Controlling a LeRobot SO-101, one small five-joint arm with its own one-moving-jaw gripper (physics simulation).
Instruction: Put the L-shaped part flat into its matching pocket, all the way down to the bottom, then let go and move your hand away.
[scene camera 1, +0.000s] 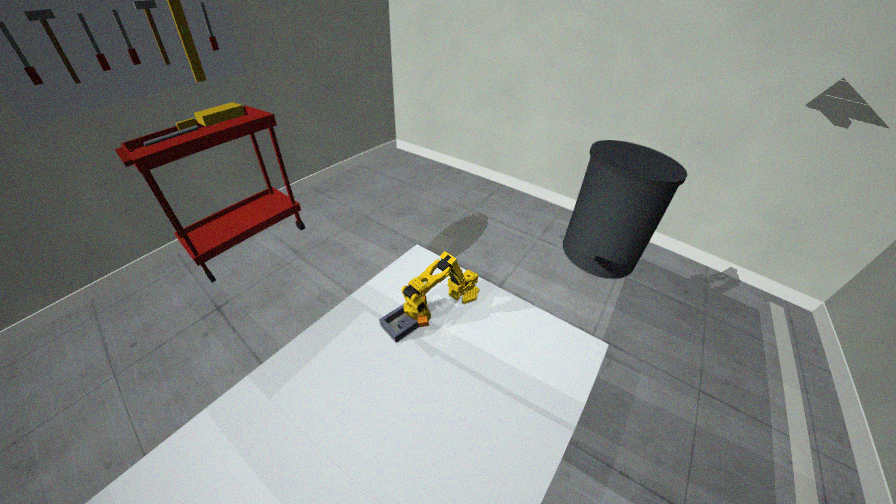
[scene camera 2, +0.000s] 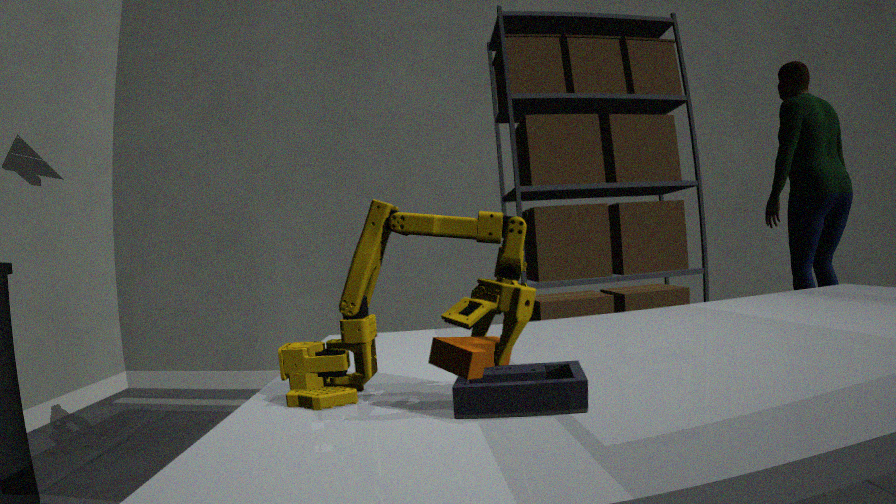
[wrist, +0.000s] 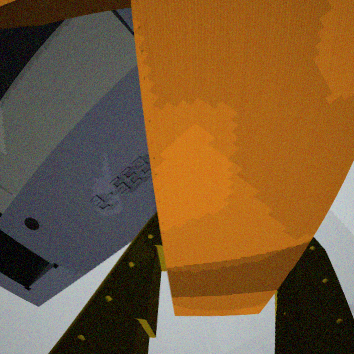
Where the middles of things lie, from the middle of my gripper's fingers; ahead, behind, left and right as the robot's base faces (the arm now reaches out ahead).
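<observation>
The orange L-shaped part (wrist: 241, 112) has my hand 40 mm above it, 20 mm past it and 40 mm to the left of it. As for the dark pocket block (scene camera 2: 555, 388), that's 80 mm below my hand, 30 mm ahead of it and 70 mm to the right of it.
</observation>
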